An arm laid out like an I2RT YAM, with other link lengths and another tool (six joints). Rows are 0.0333 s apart.
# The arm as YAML. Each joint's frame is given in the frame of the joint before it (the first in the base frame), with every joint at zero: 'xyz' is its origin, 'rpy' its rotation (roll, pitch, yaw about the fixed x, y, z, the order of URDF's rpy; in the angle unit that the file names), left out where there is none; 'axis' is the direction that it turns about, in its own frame. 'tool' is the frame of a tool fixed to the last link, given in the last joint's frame.
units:
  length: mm
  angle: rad
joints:
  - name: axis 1
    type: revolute
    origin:
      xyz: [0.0, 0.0, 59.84]
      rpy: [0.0, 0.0, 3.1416]
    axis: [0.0, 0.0, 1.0]
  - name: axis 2
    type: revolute
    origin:
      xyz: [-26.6, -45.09, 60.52]
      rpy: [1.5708, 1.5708, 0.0]
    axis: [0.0, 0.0, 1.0]
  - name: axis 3
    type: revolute
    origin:
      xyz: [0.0, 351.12, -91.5]
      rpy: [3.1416, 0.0, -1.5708]
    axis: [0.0, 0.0, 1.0]
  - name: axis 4
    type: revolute
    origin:
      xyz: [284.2, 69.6, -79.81]
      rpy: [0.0, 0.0, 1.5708]
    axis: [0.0, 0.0, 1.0]
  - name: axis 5
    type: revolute
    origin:
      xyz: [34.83, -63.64, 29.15]
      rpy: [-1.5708, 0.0, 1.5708]
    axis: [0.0, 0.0, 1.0]
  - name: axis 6
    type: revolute
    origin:
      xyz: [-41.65, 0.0, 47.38]
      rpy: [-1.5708, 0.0, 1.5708]
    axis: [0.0, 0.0, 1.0]
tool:
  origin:
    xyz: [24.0, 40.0, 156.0]
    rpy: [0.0, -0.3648, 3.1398]
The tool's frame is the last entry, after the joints.
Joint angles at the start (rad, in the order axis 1, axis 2, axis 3, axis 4, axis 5, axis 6):
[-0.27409 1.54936 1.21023 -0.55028 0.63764 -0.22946]
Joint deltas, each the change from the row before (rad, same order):
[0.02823 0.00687 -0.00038 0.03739 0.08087 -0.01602]
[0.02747 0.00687 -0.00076 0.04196 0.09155 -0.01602]
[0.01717 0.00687 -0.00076 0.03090 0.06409 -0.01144]
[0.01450 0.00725 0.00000 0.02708 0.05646 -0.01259]
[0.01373 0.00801 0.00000 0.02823 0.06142 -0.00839]
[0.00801 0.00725 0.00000 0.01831 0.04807 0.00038]
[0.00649 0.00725 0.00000 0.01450 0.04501 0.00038]
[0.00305 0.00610 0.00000 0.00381 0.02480 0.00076]
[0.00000 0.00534 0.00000 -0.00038 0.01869 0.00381]
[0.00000 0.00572 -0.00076 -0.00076 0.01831 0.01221]
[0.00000 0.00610 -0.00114 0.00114 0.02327 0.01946]
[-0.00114 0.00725 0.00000 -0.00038 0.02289 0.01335]
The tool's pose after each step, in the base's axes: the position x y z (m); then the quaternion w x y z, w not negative. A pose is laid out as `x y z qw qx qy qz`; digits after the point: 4 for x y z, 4 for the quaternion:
0.4418 -0.2150 0.2764 0.0146 -0.6070 0.7160 -0.3446
0.4448 -0.2173 0.2871 0.0120 0.5973 -0.7092 0.3744
0.4465 -0.2193 0.2941 0.0307 0.5884 -0.7052 0.3943
0.4477 -0.2207 0.3000 0.0480 0.5804 -0.7016 0.4106
0.4481 -0.2228 0.3067 0.0657 0.5686 -0.6994 0.4280
0.4472 -0.2252 0.3112 0.0792 0.5567 -0.6998 0.4406
0.4457 -0.2276 0.3149 0.0929 0.5454 -0.7003 0.4511
0.4446 -0.2290 0.3155 0.1022 0.5402 -0.7006 0.4549
0.4431 -0.2311 0.3153 0.1100 0.5353 -0.7019 0.4568
0.4415 -0.2331 0.3149 0.1155 0.5283 -0.7044 0.4598
0.4394 -0.2356 0.3154 0.1202 0.5174 -0.7080 0.4654
0.4373 -0.2384 0.3155 0.1275 0.5085 -0.7106 0.4693

